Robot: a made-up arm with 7 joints. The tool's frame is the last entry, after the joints. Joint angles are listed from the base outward.
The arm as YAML. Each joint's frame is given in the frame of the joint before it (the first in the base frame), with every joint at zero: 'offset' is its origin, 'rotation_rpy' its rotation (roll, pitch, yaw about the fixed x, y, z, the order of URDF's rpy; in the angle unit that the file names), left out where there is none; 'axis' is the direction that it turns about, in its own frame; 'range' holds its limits. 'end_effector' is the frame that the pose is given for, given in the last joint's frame.
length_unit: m
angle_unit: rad
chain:
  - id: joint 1
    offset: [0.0, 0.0, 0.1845]
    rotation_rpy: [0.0, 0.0, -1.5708]
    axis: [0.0, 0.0, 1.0]
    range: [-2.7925, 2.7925]
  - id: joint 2
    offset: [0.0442, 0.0, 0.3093]
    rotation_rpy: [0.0, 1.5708, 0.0]
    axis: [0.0, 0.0, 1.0]
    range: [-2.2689, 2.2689]
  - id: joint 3
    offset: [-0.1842, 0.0, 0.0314]
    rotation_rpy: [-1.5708, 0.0, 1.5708]
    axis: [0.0, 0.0, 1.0]
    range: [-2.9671, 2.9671]
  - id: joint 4
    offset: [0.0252, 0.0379, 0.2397]
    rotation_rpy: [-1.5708, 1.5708, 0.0]
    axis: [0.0, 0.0, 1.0]
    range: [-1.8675, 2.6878]
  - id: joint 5
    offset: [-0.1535, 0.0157, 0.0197]
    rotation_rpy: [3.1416, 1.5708, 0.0]
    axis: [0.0, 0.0, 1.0]
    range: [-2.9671, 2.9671]
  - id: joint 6
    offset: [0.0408, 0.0, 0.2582]
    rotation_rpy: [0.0, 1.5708, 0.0]
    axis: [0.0, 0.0, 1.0]
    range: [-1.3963, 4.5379]
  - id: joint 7
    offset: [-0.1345, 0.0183, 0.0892]
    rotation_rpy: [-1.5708, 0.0, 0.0]
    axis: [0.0, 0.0, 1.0]
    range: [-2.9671, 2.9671]
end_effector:
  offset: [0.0, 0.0, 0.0]
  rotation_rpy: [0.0, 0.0, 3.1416]
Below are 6 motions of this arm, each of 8 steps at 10 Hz.
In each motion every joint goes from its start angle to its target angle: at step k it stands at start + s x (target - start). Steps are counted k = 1, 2, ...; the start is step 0. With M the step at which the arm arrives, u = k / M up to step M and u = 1 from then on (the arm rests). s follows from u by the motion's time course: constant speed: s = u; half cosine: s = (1 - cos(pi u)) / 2; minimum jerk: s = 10 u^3 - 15 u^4 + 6 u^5.
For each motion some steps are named. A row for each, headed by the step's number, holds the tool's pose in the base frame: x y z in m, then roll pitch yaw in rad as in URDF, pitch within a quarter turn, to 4 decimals.
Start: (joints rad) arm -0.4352 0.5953 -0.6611 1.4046 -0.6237 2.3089 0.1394
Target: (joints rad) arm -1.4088 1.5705 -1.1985 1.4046 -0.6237 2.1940 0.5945
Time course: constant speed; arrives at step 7
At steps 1, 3, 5, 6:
1: -0.3667 -0.0987 1.1542 -0.0257 -0.1893 1.7674
3: -0.5338 0.1241 1.0335 -0.3329 -0.0768 1.5634
5: -0.5708 0.3818 0.8553 -0.6316 0.0824 1.3522
6: -0.5408 0.4993 0.7499 -0.7768 0.1795 1.2377

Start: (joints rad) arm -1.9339 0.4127 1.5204 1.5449 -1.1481 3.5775 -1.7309
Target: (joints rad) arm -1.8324 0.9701 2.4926 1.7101 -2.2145 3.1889 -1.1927
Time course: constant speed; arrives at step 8
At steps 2, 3, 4, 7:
2: 0.3269 0.2582 0.9341 2.5600 1.1814 -1.9681
3: 0.3329 0.3405 0.8741 2.4342 0.9320 -2.0230
4: 0.3241 0.4150 0.8043 2.3848 0.6833 -1.9982
7: 0.2135 0.5628 0.5695 2.3202 -0.0108 -1.7708

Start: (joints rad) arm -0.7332 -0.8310 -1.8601 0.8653 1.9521 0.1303 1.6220
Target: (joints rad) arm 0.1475 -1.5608 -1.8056 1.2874 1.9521 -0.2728 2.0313
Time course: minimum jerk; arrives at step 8
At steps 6, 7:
6: 0.5501 -0.6284 0.5251 3.0225 0.3569 -3.1148
7: 0.5794 -0.5882 0.4853 2.9763 0.2816 -3.1094

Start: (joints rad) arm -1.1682 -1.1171 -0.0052 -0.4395 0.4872 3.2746 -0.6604
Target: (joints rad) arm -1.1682 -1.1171 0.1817 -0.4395 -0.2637 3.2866 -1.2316
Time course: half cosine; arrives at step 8
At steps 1, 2, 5, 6, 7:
1: 0.1101 -0.6026 0.8457 -1.0280 0.5023 1.2015
2: 0.1024 -0.5984 0.8505 -1.0205 0.4734 1.1218
5: 0.0692 -0.5733 0.8751 -0.9990 0.3498 0.7033
6: 0.0614 -0.5647 0.8825 -0.9988 0.3186 0.5747
7: 0.0568 -0.5588 0.8874 -1.0004 0.2988 0.4882

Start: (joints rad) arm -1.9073 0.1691 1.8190 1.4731 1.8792 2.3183 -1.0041
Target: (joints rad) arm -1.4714 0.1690 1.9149 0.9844 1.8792 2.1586 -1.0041
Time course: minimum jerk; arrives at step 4
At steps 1, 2, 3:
1: 0.3208 0.0516 0.8072 -1.5982 -0.8278 -2.2851
2: 0.3254 0.1308 0.8744 -1.3846 -0.7078 -2.1304
3: 0.2978 0.2093 0.9460 -1.1888 -0.5885 -1.9492

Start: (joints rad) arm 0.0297 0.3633 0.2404 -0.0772 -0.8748 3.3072 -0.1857
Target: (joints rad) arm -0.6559 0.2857 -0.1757 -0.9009 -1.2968 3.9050 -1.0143
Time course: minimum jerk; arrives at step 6
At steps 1, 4, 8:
1: -0.3409 -0.1323 1.0987 -2.3966 0.8241 0.1215
4: -0.4120 0.1139 0.9579 -2.2032 -0.4534 -0.7290
8: -0.3849 0.1963 0.9088 -2.1756 -0.7707 -1.0443

